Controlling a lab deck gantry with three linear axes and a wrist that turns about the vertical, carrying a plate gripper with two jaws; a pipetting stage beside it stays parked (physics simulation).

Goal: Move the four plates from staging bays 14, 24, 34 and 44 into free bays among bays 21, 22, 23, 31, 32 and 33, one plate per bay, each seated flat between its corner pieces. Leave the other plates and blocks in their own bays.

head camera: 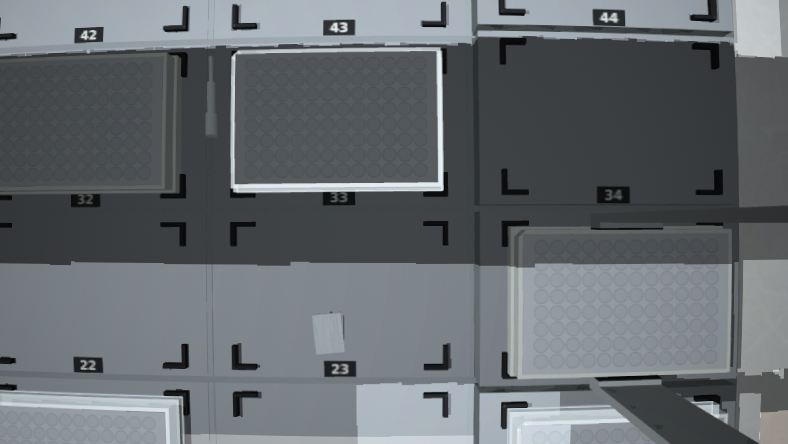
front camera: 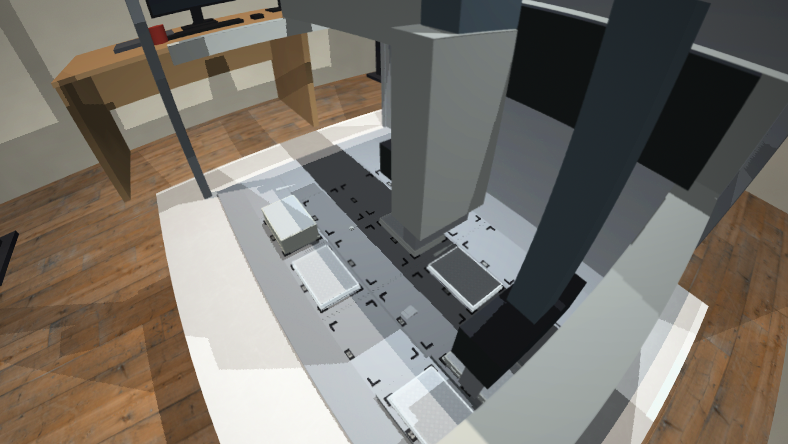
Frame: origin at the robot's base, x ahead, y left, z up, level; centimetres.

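Where they show: gripper, fingertip midpoint: [head camera: 621,301]; robot's base, origin of the base link: [front camera: 264,221].
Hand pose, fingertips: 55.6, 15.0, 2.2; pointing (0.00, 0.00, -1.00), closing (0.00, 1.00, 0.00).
Note:
Things, the pixels of their top centre, and the offset from my fingertips, as dx, dy, dz.
- white-rimmed plate, middle of its top: [head camera: 335,117] [front camera: 465,274] -16.4, +10.7, -0.8
- grey plate, middle of its top: [head camera: 68,122] [front camera: 411,226] -32.8, +10.7, -0.8
- bay 14 plate, middle of its top: [front camera: 437,413] +0.0, -10.7, +0.6
- pale block, middle of its top: [front camera: 287,215] -49.2, -10.7, +1.9
- small pale tag, middle of its top: [head camera: 328,333] [front camera: 409,312] -17.1, -2.3, -2.1
- thin stick, middle of its top: [head camera: 207,93] -24.3, +12.5, -1.5
The gripper [head camera: 626,302] is shut on the plate [head camera: 623,319] in bay 24, a jaw against each long side. This plate sits low between its corner pieces. In the front view the gripper's black body [front camera: 510,336] hides most of it. A white-rimmed plate [front camera: 464,275] [head camera: 337,121] sits in bay 33. A grey plate [head camera: 82,124] sits in bay 32. The bay 14 plate [front camera: 430,405] [head camera: 579,435] is cut off by the picture edge. Bays 22, 23 and 34 hold no plate. Bays 21 and 31 are outside the head view.
A pale block [front camera: 290,223] stands in bay 11, with a plate [front camera: 326,275] [head camera: 82,424] in bay 12. A small pale tag [front camera: 408,312] [head camera: 328,333] lies in bay 23 and a thin stick [head camera: 211,110] between bays 32 and 33. The pipetting stage [front camera: 449,132] hangs beside the gripper.

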